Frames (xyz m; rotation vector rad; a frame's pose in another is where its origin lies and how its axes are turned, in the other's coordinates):
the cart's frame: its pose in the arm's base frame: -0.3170 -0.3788 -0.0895 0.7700 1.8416 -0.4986
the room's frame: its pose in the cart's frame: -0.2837 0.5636 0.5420 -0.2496 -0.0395 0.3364
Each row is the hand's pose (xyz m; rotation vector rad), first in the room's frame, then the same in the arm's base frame.
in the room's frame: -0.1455 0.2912 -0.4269 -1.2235 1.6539 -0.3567
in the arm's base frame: 0.3267 -0.0667 0.3417 0.6233 -2.6141 -1.6126
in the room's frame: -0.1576 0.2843 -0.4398 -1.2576 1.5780 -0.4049
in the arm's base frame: 0.3123 -0.0714 0.3531 -0.6780 2.5753 1.5529
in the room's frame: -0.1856 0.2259 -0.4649 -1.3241 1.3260 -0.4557
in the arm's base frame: 0.2590 -0.1153 0.3612 -0.7055 2.3952 1.3892
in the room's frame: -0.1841 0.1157 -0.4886 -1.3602 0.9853 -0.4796
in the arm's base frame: 0.1772 -0.1823 0.3224 -0.6727 2.1588 1.1824
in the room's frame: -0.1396 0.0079 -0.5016 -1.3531 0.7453 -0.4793
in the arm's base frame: 0.1048 -0.2314 0.2441 -0.6212 1.9968 1.0371
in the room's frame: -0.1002 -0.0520 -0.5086 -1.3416 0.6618 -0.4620
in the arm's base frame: 0.0646 -0.2514 0.1878 -0.5839 1.9387 0.9937
